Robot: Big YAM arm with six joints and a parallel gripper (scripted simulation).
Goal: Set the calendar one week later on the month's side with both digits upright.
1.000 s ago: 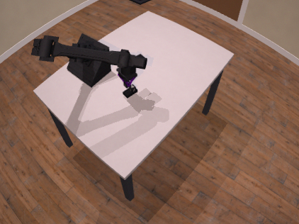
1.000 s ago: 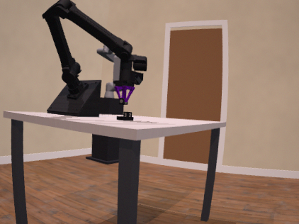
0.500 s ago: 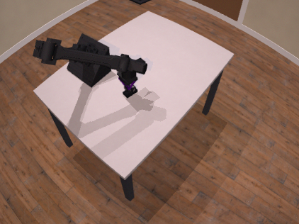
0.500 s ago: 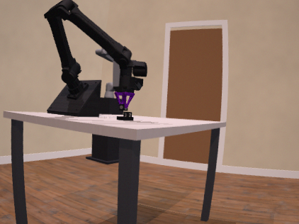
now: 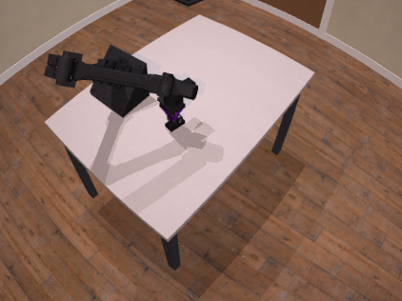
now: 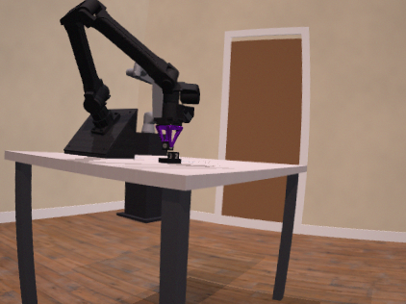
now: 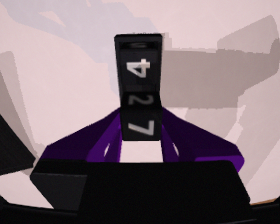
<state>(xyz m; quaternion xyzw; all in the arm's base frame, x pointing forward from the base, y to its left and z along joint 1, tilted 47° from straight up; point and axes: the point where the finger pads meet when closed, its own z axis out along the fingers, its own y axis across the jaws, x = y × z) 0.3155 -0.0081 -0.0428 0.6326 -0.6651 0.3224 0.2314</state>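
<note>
Now: hand right at the black date cube. Round my hand: black tray 6 cm below, 2 cm to the left.
</note>
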